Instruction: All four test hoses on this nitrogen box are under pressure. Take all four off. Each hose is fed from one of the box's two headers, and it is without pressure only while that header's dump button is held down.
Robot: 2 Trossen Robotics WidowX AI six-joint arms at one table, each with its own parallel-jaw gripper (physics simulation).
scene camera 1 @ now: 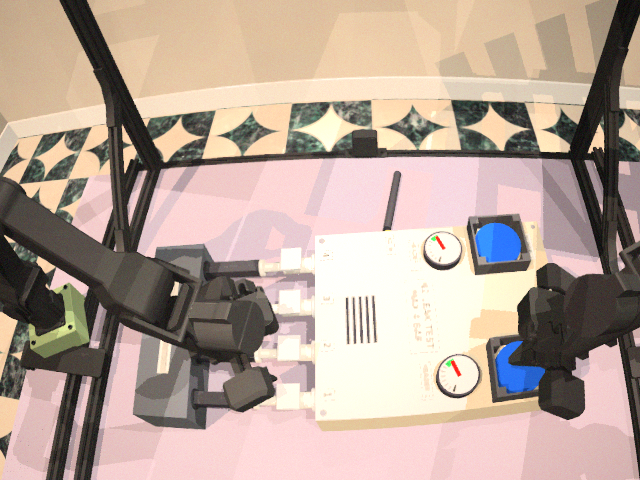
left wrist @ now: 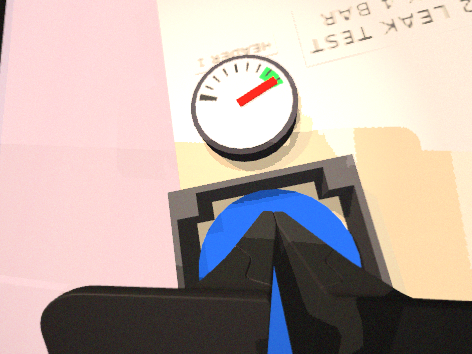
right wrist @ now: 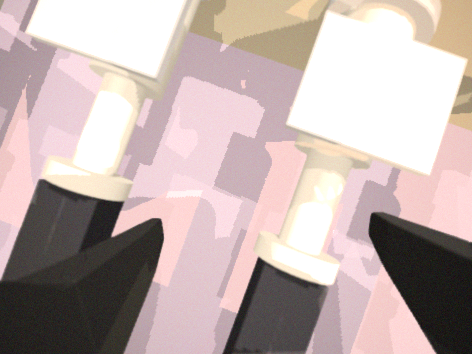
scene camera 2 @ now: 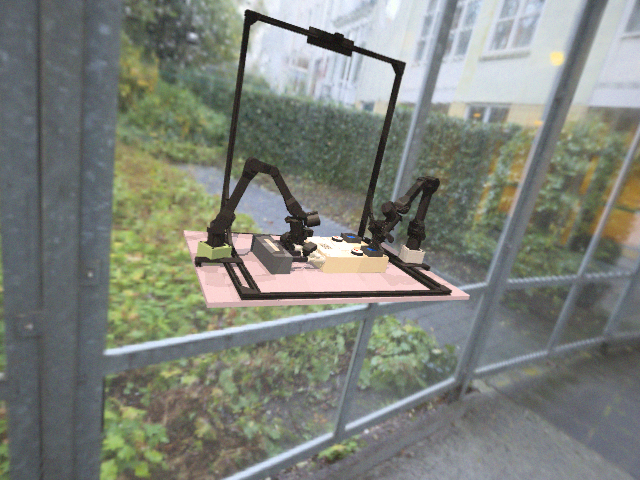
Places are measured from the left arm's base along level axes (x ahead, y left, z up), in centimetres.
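Pixels of known places: left gripper, between the fingertips: (scene camera 1: 510,361) (left wrist: 271,221) (scene camera 2: 369,247); right gripper, between the fingertips: (right wrist: 265,225); left arm's base, origin of its link: (scene camera 2: 412,248); right arm's base, origin of its link: (scene camera 1: 49,315) (scene camera 2: 215,244).
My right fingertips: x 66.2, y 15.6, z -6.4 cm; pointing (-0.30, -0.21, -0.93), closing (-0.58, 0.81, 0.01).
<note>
For each thing: its middle in the pictures, then the offset to it from my right fingertips. "spot": a spot on its surface instead.
- nitrogen box, a spot on its surface: (scene camera 1: 387,392) spot: dx -18.7, dy +3.6, dz +5.1 cm
- header 1 blue dump button, middle of its body: (left wrist: 276,265) (scene camera 1: 518,369) dx -35.6, dy -1.7, dz +5.6 cm
- header 1 gauge, a spot on its surface: (left wrist: 245,120) (scene camera 1: 467,374) spot: dx -28.4, dy +0.1, dz +6.5 cm
- header 2 gauge, a spot on its surface: (scene camera 1: 443,250) spot: dx -22.9, dy -17.7, dz +6.5 cm
- black hose, a spot on its surface: (right wrist: 280,310) spot: dx +1.5, dy +1.2, dz +3.5 cm
- dark grey block, a spot on its surface: (scene camera 1: 170,408) spot: dx +9.2, dy +12.7, dz +5.1 cm
- header 2 dump button, middle of its body: (scene camera 1: 497,247) dx -31.1, dy -20.2, dz +5.6 cm
- black rod, a spot on its surface: (scene camera 1: 392,200) spot: dx -13.4, dy -31.3, dz -1.5 cm
- second coupler, a spot on its surface: (right wrist: 107,35) spot: dx -2.0, dy -6.5, dz +4.8 cm
The nitrogen box (scene camera 1: 387,392) (scene camera 2: 356,264) has four white couplers on its left side in scene camera 1, each with a hose, such as the top one (scene camera 1: 232,267). My left gripper (left wrist: 271,221) (scene camera 1: 512,360) is shut and empty, its tips over the header 1 blue dump button (left wrist: 310,205) (scene camera 1: 519,376); contact is unclear. The header 1 gauge (left wrist: 245,120) (scene camera 1: 458,375) and header 2 gauge (scene camera 1: 443,250) have their needles at the green marks. My right gripper (right wrist: 265,225) is open around a black hose (right wrist: 280,310) with its white fitting (right wrist: 312,215). Which number this hose has is unclear.
A dark grey block (scene camera 1: 170,408) (scene camera 2: 271,258) stands left of the box in scene camera 1, behind the hoses. The header 2 dump button (scene camera 1: 498,242) sits in a dark raised surround. A black rod (scene camera 1: 392,200) extends from the box's upper edge. A second coupler (right wrist: 107,35) and hose (right wrist: 65,225) lie beside the right gripper's left finger.
</note>
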